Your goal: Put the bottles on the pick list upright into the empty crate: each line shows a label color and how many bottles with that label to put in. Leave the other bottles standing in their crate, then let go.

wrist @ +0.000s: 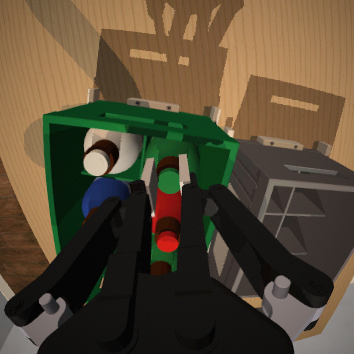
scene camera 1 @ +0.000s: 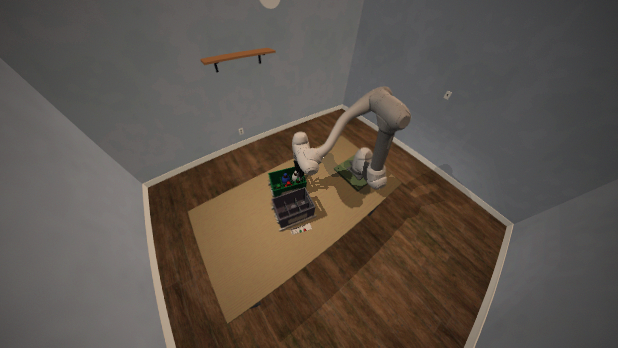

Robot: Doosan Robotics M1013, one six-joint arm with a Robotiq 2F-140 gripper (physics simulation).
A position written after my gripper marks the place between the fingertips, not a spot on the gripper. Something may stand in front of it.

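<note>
My gripper [wrist: 167, 168] visible. Red bottle [wrist: 166, 223], blue bottle [wrist: 101, 187], green bottle [wrist: 165, 151] in sight.
</note>
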